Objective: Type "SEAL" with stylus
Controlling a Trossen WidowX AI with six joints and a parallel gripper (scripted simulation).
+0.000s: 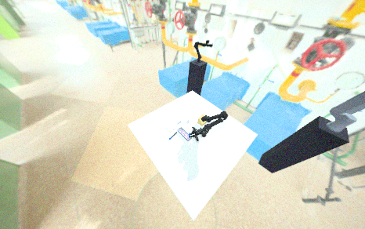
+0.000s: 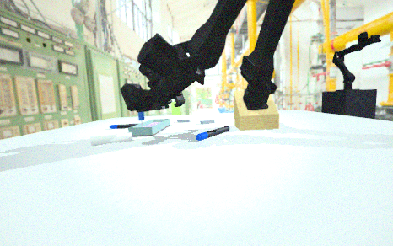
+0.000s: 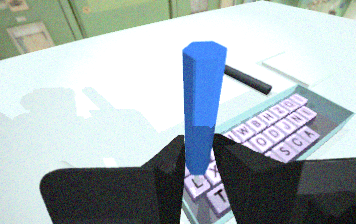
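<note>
Right now my gripper tip is 2 cm above the blue stylus. The rest, counted from my gripper tip: S key (3 cm behind, 9 cm to the right, 6 cm below); white cylinder (5 cm ahead, 8 cm to the left, 6 cm below); grey piece (21 cm behind, 19 cm to the right, 7 cm below).
</note>
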